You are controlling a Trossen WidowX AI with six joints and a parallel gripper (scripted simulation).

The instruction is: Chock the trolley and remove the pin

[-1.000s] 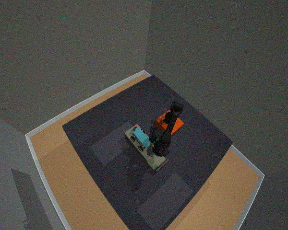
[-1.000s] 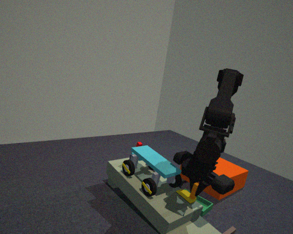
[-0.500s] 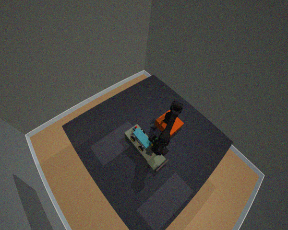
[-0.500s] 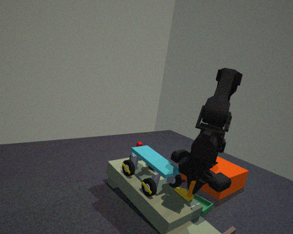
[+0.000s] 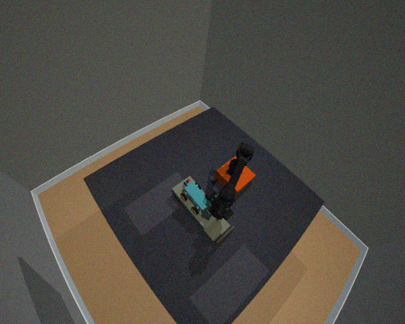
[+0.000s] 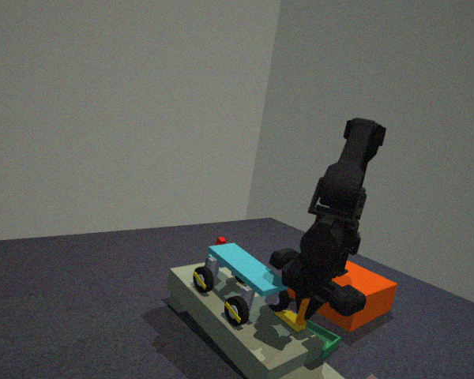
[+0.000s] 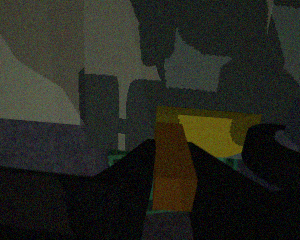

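Right now the yellow chock is 20 mm to the right of my gripper tip. The rest, counted from my gripper tip: red-headed stop pin (240 mm to the right, 40 mm above, 10 mm behind); then trolley (130 mm to the right, 30 mm ahead, 30 mm above); then green tray (100 mm below, 80 mm behind, 10 mm to the right).
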